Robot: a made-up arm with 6 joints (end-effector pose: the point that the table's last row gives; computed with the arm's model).
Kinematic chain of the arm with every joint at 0, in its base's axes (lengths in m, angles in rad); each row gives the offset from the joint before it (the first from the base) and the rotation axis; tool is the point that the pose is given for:
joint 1: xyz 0 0 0.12 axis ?
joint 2: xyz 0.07 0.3 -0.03 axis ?
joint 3: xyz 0.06 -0.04 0 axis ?
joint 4: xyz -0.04 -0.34 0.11 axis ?
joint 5: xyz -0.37 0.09 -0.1 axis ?
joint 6: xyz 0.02 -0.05 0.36 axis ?
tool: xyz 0 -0.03 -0.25
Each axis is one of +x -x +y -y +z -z.
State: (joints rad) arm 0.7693 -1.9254 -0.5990 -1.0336 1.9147 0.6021
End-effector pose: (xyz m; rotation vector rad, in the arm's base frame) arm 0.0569 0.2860 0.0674 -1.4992 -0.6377 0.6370
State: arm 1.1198 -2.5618 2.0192 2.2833 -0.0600 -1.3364
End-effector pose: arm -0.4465 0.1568 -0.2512 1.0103 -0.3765 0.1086
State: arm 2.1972 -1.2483 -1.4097 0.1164 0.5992 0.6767
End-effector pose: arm 0.0704 -0.0834 0.2885 -0.3651 -0.7951 1.6779
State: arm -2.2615 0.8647 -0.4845 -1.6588 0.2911 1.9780
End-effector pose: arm 0.1034 -0.1921 -0.2003 -1.0798 -0.5601 -1.4573
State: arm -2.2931 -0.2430 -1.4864 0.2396 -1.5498 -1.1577
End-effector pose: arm -0.3467 0.4109 0.7421 1.3615 1.4898 -1.8451
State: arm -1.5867 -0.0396 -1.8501 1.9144 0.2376 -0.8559
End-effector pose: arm -0.7212 0.1716 -0.1850 0.4587 -0.3812 -0.2011
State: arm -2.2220 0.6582 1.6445 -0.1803 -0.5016 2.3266
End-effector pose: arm 0.1072 0.9047 -0.1161 0.0724 1.4226 -1.2781
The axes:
joint 1: -y
joint 2: -z
joint 3: -x
joint 4: +z
joint 5: -x
joint 6: +x

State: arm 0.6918 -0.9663 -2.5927 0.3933 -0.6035 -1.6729
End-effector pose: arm 0.0189 0.5000 -0.6721 1.2422 -0.1864 1.1328
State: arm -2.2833 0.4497 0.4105 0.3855 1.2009 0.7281
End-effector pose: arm 0.2944 0.2468 0.4009 -0.4807 2.2902 0.9790
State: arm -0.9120 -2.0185 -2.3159 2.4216 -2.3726 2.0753
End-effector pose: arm -0.3599 0.6365 0.3832 1.5426 -0.1781 -0.6346
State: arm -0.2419 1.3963 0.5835 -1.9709 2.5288 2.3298
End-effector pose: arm -0.3495 -0.1605 -0.1828 1.0923 0.0084 2.6541
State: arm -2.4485 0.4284 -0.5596 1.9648 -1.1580 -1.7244
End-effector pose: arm -0.5348 -0.3069 0.1564 1.1458 1.1473 0.6468
